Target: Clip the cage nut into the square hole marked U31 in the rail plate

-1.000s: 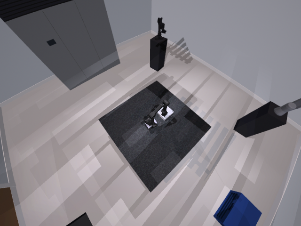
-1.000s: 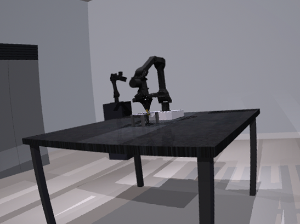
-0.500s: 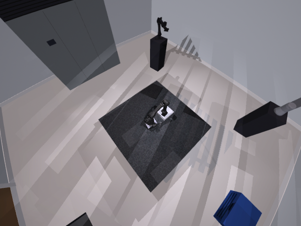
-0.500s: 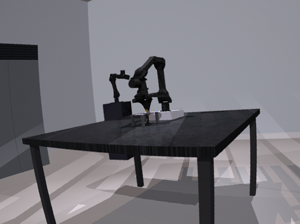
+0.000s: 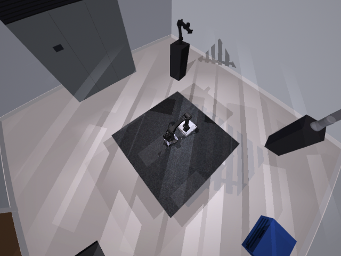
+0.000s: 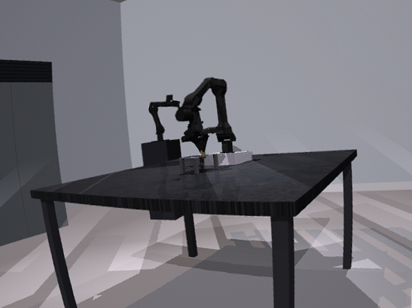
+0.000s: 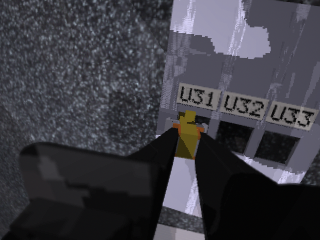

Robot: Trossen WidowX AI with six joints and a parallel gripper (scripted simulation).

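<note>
Now: gripper tip 1 cm above the yellow cage nut.
</note>
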